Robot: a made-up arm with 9 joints. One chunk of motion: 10 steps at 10 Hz.
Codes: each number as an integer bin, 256 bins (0 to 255) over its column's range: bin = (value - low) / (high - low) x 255, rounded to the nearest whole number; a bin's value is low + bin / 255 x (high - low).
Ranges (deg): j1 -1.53..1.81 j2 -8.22..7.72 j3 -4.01..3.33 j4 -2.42..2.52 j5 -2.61..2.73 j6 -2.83..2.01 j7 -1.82..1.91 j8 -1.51..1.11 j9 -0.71..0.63
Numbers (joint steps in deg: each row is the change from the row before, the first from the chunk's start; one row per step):
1: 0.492 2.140 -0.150 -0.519 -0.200 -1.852 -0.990 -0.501 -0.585
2: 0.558 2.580 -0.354 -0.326 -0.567 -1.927 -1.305 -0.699 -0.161
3: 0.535 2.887 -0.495 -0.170 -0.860 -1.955 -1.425 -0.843 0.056
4: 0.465 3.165 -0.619 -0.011 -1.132 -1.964 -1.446 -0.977 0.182
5: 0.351 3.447 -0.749 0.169 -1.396 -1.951 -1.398 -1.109 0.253
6: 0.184 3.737 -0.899 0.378 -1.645 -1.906 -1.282 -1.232 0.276
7: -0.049 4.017 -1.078 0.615 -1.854 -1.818 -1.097 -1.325 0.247
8: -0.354 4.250 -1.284 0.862 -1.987 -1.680 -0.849 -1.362 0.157
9: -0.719 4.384 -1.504 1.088 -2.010 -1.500 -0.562 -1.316 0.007
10: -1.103 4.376 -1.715 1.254 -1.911 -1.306 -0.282 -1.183 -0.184
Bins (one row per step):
1: 154 166 134 98 115 52 57 98 24
2: 159 173 127 108 98 48 35 79 104
3: 158 178 122 116 84 46 27 65 146
4: 152 182 118 124 71 46 26 52 170
5: 144 187 113 134 58 46 29 39 183
6: 131 191 108 144 46 49 37 27 188
7: 113 196 102 157 36 53 49 18 182
8: 90 199 95 169 30 61 66 14 165
9: 62 202 87 181 29 70 86 19 136
10: 33 202 80 190 33 80 105 32 100

